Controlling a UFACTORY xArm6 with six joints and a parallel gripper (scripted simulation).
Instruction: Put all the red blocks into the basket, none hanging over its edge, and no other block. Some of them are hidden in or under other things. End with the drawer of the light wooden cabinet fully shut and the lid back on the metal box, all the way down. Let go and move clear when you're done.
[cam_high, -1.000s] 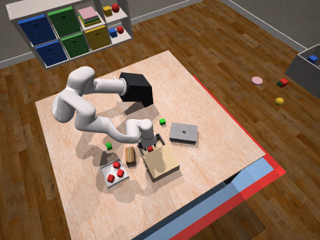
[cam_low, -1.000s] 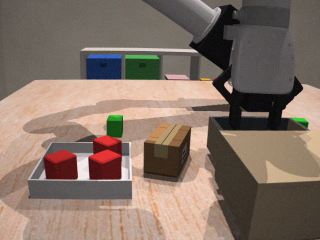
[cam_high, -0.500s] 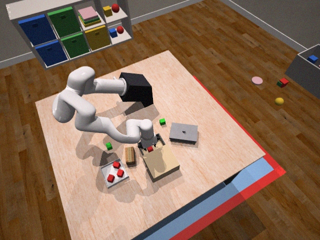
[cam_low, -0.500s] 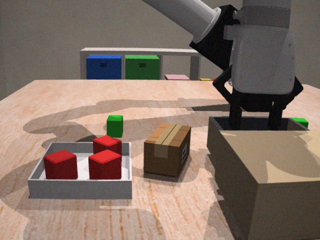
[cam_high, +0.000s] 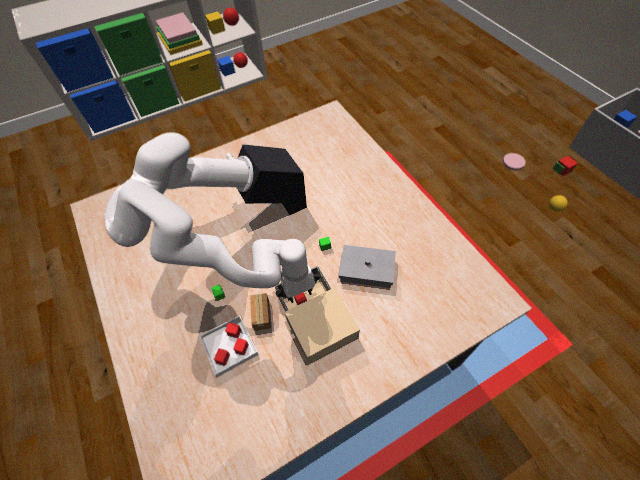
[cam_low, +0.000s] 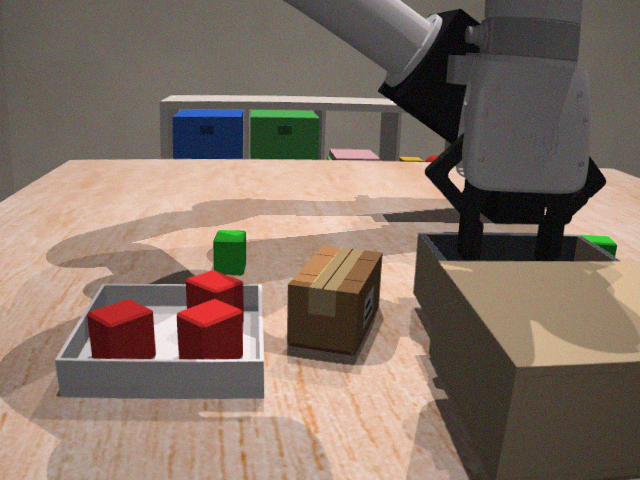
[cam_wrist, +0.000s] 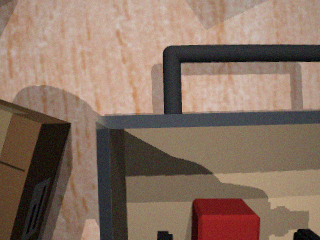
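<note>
My gripper is now 40 mm above the drawer, 20 mm to the right of it and 10 mm past it. The rest, counted from my hand: grey lid 270 mm to the left, 30 mm below, 10 mm ahead; then light wooden cabinet 60 mm ahead, 40 mm below, 20 mm to the left; then cardboard box 140 mm to the right, 50 mm below, 30 mm behind.
</note>
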